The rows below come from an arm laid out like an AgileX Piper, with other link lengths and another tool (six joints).
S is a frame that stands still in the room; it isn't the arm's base.
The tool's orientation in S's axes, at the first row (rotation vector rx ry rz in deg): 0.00, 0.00, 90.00
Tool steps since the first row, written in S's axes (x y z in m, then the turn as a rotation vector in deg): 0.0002, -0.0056, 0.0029, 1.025, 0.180, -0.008; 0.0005, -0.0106, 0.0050, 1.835, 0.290, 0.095; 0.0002, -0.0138, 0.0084, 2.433, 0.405, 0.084; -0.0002, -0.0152, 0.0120, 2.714, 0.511, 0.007; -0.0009, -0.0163, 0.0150, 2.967, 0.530, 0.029; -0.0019, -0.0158, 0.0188, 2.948, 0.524, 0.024; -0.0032, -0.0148, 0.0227, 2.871, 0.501, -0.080
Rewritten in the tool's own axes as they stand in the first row. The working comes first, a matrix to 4 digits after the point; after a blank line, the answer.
The tool's axes in the first row as the columns of a matrix, in S's axes (used below as rounded here):
0.0000, -1.0000, 0.0000
1.0000, 0.0000, 0.0000
0.0000, 0.0000, 1.0000

-0.0056, -0.0002, 0.0029, 0.180, -1.025, -0.008; -0.0106, -0.0005, 0.0050, 0.290, -1.835, 0.095; -0.0138, -0.0002, 0.0084, 0.405, -2.433, 0.084; -0.0152, 0.0002, 0.0120, 0.511, -2.714, 0.007; -0.0163, 0.0009, 0.0150, 0.530, -2.967, 0.029; -0.0158, 0.0019, 0.0188, 0.524, -2.948, 0.024; -0.0148, 0.0032, 0.0227, 0.501, -2.871, -0.080
